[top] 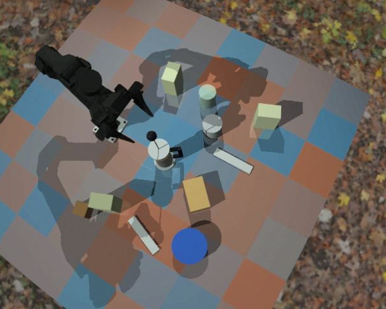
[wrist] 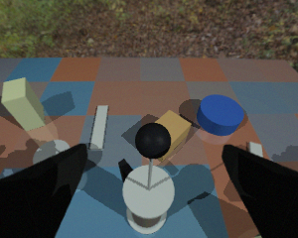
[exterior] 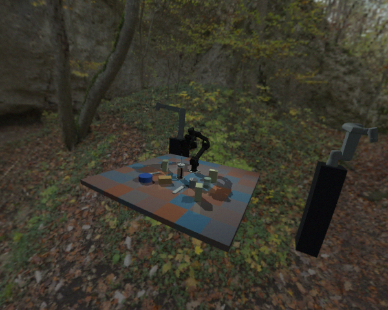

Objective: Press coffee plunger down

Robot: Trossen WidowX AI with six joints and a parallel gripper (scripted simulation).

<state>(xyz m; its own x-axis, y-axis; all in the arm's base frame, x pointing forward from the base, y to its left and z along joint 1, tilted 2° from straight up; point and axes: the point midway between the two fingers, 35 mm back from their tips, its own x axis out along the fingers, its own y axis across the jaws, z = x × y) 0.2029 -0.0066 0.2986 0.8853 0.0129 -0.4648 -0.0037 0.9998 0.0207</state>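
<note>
Now: the coffee press 16 cm below my gripper tip, 3 cm ahead of it and 1 cm to the left of it. Round my gripper tip: blue disc (27 cm ahead, 26 cm below, 21 cm to the right); orange block (26 cm below, 19 cm ahead, 5 cm to the right); pale green cylinder (29 cm to the left, 24 cm below, 3 cm ahead).
</note>
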